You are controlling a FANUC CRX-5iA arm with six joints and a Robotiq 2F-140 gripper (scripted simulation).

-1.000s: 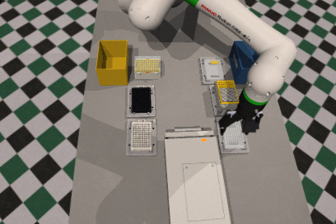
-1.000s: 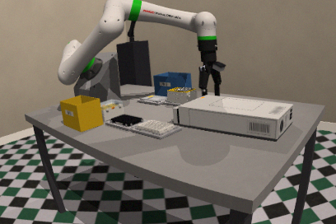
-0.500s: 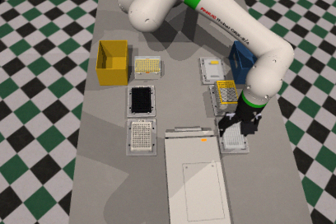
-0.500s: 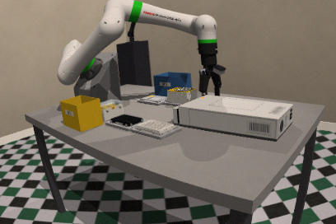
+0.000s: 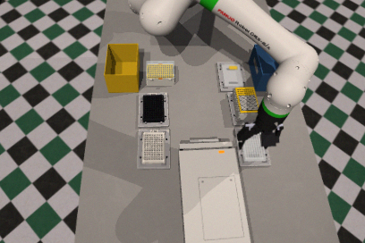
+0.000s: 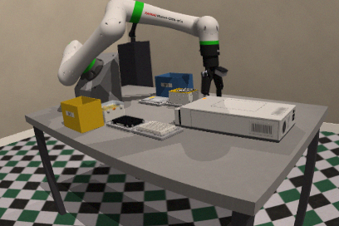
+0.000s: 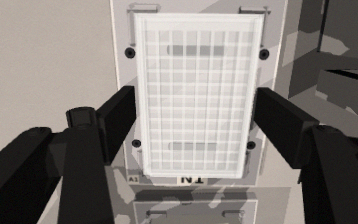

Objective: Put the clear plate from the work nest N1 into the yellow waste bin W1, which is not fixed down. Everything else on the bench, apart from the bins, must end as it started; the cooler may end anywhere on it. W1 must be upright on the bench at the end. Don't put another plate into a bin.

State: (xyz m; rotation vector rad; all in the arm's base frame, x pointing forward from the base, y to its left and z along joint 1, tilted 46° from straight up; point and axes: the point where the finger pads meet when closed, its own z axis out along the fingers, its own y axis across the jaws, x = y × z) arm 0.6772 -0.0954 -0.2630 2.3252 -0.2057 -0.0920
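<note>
The clear plate is 2 cm below my hand. Also, from my hand: yellow tip box (19 cm behind, 1 cm to the left, 2 cm above); then white instrument (17 cm ahead, 21 cm to the right); then lidded plate (35 cm behind, 1 cm to the left, 2 cm below).
</note>
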